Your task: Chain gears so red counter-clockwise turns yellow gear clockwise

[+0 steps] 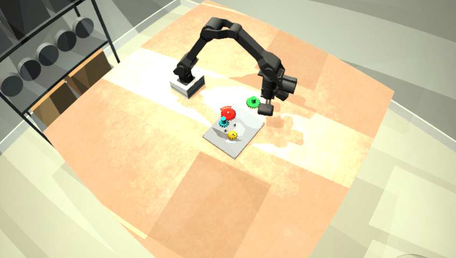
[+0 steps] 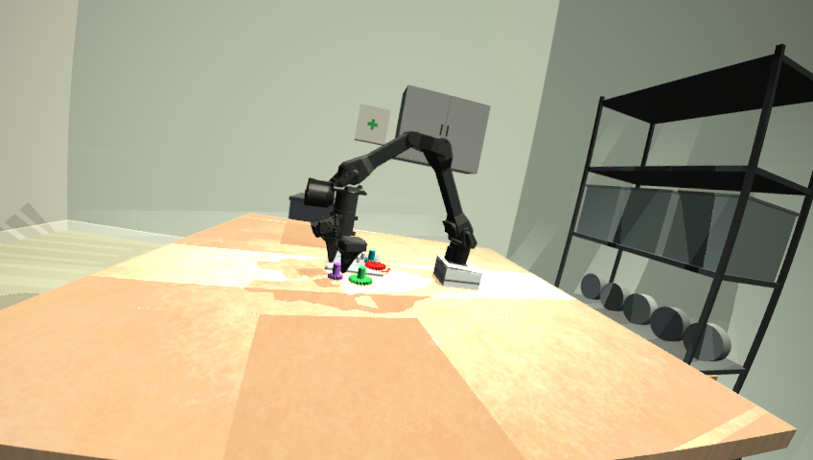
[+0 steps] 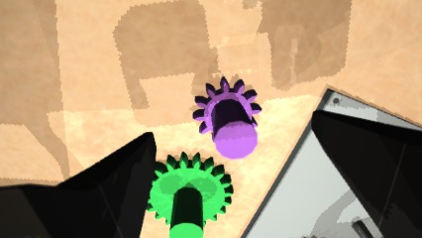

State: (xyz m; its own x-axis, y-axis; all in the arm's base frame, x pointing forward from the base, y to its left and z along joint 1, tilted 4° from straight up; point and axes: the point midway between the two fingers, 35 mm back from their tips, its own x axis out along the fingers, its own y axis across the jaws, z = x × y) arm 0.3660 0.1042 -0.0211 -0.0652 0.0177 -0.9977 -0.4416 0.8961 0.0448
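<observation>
Right now my gripper tip is 16 cm to the left of the teal gear and 10 cm past it. Round my gripper tip: red gear: 12 cm to the right, 12 cm behind, 1 cm below; then green gear: 7 cm behind, 1 cm below; then purple gear: 1 cm below.
</observation>
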